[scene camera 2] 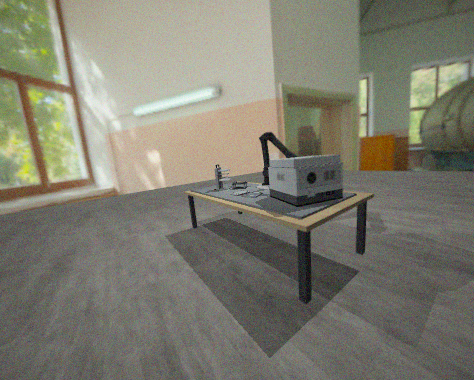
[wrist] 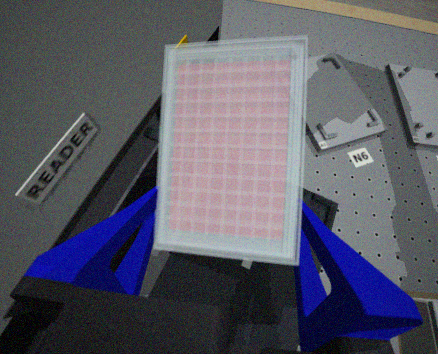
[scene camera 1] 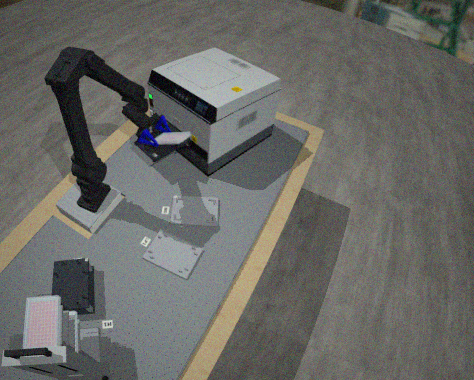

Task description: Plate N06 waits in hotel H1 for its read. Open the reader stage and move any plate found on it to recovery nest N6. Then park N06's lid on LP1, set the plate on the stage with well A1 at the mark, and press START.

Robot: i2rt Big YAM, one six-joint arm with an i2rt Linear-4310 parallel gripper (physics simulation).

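Frame: origin at the arm's base, x ahead, y left, z up, level; metres.
Seen in the pictures: gripper, fingertip midpoint: [wrist: 226, 198] [scene camera 1: 164, 140]; arm's base at its link origin: [scene camera 2: 268, 184] [scene camera 1: 94, 196].
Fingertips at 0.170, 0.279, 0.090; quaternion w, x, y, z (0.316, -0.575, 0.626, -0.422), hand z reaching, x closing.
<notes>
Pixels of each thing's middle, then the offset from my fingertips to it, as dx, dy, dz. "pt": a spot on its surface instead.
- clear plate with pink wells, body centre: [wrist: 228, 147] [scene camera 1: 170, 137] +0.025, +0.000, +0.022
- black stage at a spot on its surface: [scene camera 1: 154, 156] pt -0.011, -0.069, -0.027
- reader at the middle of its body: [scene camera 1: 213, 104] [scene camera 2: 302, 177] +0.101, +0.258, +0.028
- Nest N6 at the middle of its body: [wrist: 328, 96] [scene camera 1: 194, 210] [scene camera 2: 253, 194] +0.193, -0.180, -0.119
- LP1 at the middle of its body: [wrist: 433, 103] [scene camera 1: 172, 253] +0.186, -0.366, -0.118
- pink-welled plate at the middle of its body: [scene camera 1: 41, 322] +0.034, -0.757, +0.100
- hotel H1 at the middle of its body: [scene camera 1: 56, 347] [scene camera 2: 221, 176] +0.054, -0.792, +0.019
My gripper [scene camera 1: 163, 138] [wrist: 226, 198] is shut on a clear plate with pink wells [scene camera 1: 175, 138] [wrist: 230, 145], held by its long sides in the air close to the reader's front. The black stage [scene camera 1: 154, 156] stands out of the reader [scene camera 1: 215, 140] [scene camera 2: 295, 180] [wrist: 95, 65], below the gripper. Nest N6 [scene camera 1: 195, 209] [wrist: 332, 97] and LP1 [scene camera 1: 174, 254] [wrist: 422, 97] hold no plate or lid. Another pink-welled plate [scene camera 1: 42, 320] is in hotel H1 [scene camera 1: 59, 355] [scene camera 2: 218, 177]. The reader hides the gripper in scene camera 2. Whether the held plate has a lid is unclear.
A dark, raised holder [scene camera 1: 72, 285] stands beside the hotel. The arm's base [scene camera 1: 110, 206] stands near the table's left wooden edge [scene camera 1: 22, 240]. The reader housing rises right beside the held plate, with a yellow warning label low on its front.
</notes>
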